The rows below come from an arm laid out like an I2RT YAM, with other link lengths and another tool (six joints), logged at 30 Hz.
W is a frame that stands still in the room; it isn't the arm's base.
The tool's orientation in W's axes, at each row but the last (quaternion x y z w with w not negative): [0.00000, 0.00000, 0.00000, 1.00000]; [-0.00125, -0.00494, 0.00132, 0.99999]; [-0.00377, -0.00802, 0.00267, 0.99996]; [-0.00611, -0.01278, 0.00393, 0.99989]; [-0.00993, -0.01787, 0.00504, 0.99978]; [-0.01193, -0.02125, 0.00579, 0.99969]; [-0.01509, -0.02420, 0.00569, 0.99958]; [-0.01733, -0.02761, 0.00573, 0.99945]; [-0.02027, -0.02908, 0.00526, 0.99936]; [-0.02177, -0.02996, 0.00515, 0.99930]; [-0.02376, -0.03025, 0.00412, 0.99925]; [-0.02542, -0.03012, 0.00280, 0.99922]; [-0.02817, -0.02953, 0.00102, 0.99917]
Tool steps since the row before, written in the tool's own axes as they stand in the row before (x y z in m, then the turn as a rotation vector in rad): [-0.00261, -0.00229, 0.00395, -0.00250, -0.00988, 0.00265]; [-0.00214, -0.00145, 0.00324, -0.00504, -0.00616, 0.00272]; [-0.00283, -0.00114, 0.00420, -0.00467, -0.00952, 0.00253]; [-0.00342, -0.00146, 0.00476, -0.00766, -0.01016, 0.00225]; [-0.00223, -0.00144, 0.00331, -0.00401, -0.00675, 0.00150]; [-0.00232, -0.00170, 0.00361, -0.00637, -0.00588, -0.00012]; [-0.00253, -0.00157, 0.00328, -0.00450, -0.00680, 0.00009]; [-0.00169, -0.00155, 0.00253, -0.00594, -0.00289, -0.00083]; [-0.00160, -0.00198, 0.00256, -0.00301, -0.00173, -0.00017]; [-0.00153, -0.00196, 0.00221, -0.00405, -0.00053, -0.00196]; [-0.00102, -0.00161, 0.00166, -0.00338, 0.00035, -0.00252]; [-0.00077, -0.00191, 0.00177, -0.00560, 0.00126, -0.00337]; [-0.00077, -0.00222, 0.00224, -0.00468, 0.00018, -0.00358]
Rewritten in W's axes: [-0.00261, -0.00229, 0.00395, -0.00250, -0.00988, 0.00265]; [-0.00217, -0.00145, 0.00322, -0.00505, -0.00617, 0.00269]; [-0.00289, -0.00112, 0.00416, -0.00466, -0.00953, 0.00253]; [-0.00353, -0.00143, 0.00469, -0.00764, -0.01019, 0.00218]; [-0.00233, -0.00140, 0.00326, -0.00400, -0.00676, 0.00149]; [-0.00245, -0.00164, 0.00355, -0.00629, -0.00596, -0.00025]; [-0.00267, -0.00150, 0.00320, -0.00443, -0.00685, 0.00008]; [-0.00181, -0.00148, 0.00249, -0.00585, -0.00299, -0.00105]; [-0.00173, -0.00189, 0.00254, -0.00298, -0.00177, -0.00027]; [-0.00164, -0.00188, 0.00220, -0.00392, -0.00066, -0.00217]; [-0.00111, -0.00154, 0.00167, -0.00322, 0.00020, -0.00273]; [-0.00087, -0.00182, 0.00182, -0.00539, 0.00105, -0.00376]; [-0.00090, -0.00209, 0.00231, -0.00446, -0.00004, -0.00385]
